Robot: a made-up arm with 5 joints. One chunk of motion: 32 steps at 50 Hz.
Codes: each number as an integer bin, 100 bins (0 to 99) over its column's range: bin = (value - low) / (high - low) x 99, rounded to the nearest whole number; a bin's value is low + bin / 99 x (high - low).
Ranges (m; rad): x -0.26..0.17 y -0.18..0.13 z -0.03..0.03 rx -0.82..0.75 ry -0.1..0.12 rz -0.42..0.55
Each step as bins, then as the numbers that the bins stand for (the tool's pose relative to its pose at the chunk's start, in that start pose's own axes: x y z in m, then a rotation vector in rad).
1 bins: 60 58 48 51 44 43
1 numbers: 0.0006 0.0016 -0.0009 -0.0112 -0.0022 0.0013
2 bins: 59 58 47 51 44 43
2 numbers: -0.0037 0.0016 -0.0015 -0.0112 -0.0022 0.0013
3 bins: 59 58 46 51 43 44
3 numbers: -0.0037 0.0016 -0.0021 -0.0112 -0.0044 0.0111
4 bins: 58 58 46 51 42 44
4 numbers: -0.0081 0.0016 -0.0021 -0.0112 -0.0067 0.0111
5 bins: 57 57 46 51 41 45
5 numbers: -0.0124 -0.0015 -0.0021 -0.0112 -0.0089 0.0209
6 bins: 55 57 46 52 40 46
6 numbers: -0.0211 -0.0015 -0.0021 0.0046 -0.0111 0.0307
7 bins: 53 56 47 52 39 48
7 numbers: -0.0298 -0.0046 -0.0015 0.0046 -0.0133 0.0503
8 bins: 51 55 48 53 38 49
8 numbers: -0.0385 -0.0078 -0.0009 0.0205 -0.0156 0.0601
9 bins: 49 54 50 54 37 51
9 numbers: -0.0472 -0.0109 0.0003 0.0364 -0.0178 0.0797
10 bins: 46 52 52 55 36 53
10 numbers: -0.0602 -0.0172 0.0015 0.0522 -0.0200 0.0993
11 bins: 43 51 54 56 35 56
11 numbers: -0.0732 -0.0203 0.0027 0.0681 -0.0222 0.1287
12 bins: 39 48 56 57 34 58
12 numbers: -0.0906 -0.0297 0.0039 0.0839 -0.0244 0.1483
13 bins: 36 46 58 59 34 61
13 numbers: -0.1036 -0.0360 0.0052 0.1157 -0.0244 0.1777
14 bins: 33 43 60 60 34 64
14 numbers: -0.1167 -0.0454 0.0064 0.1315 -0.0244 0.2071
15 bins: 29 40 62 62 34 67
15 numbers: -0.1340 -0.0547 0.0076 0.1632 -0.0244 0.2365
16 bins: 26 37 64 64 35 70
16 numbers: -0.1471 -0.0641 0.0088 0.1949 -0.0222 0.2659
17 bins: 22 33 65 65 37 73
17 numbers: -0.1644 -0.0767 0.0094 0.2108 -0.0178 0.2953
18 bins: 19 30 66 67 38 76
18 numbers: -0.1775 -0.0861 0.0100 0.2425 -0.0156 0.3246
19 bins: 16 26 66 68 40 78
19 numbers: -0.1905 -0.0986 0.0100 0.2584 -0.0111 0.3442
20 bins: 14 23 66 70 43 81
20 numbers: -0.1992 -0.1080 0.0100 0.2901 -0.0044 0.3736
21 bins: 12 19 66 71 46 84
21 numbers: -0.2079 -0.1205 0.0100 0.3060 0.0022 0.4030
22 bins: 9 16 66 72 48 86
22 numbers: -0.2209 -0.1299 0.0100 0.3218 0.0067 0.4226
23 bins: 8 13 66 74 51 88
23 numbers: -0.2253 -0.1393 0.0100 0.3535 0.0133 0.4422
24 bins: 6 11 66 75 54 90
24 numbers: -0.2339 -0.1456 0.0100 0.3694 0.0200 0.4618
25 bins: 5 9 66 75 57 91
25 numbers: -0.2383 -0.1518 0.0100 0.3694 0.0267 0.4716
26 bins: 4 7 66 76 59 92
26 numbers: -0.2426 -0.1581 0.0100 0.3853 0.0311 0.4814
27 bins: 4 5 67 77 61 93
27 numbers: -0.2426 -0.1643 0.0106 0.4011 0.0356 0.4912
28 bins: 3 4 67 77 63 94
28 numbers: -0.2470 -0.1675 0.0106 0.4011 0.0400 0.5010
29 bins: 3 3 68 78 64 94
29 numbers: -0.2470 -0.1706 0.0112 0.4170 0.0422 0.5010
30 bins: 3 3 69 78 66 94
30 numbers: -0.2470 -0.1706 0.0118 0.4170 0.0467 0.5010
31 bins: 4 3 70 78 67 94
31 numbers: -0.2426 -0.1706 0.0124 0.4170 0.0489 0.5010
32 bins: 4 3 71 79 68 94
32 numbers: -0.2426 -0.1706 0.0130 0.4328 0.0511 0.5010
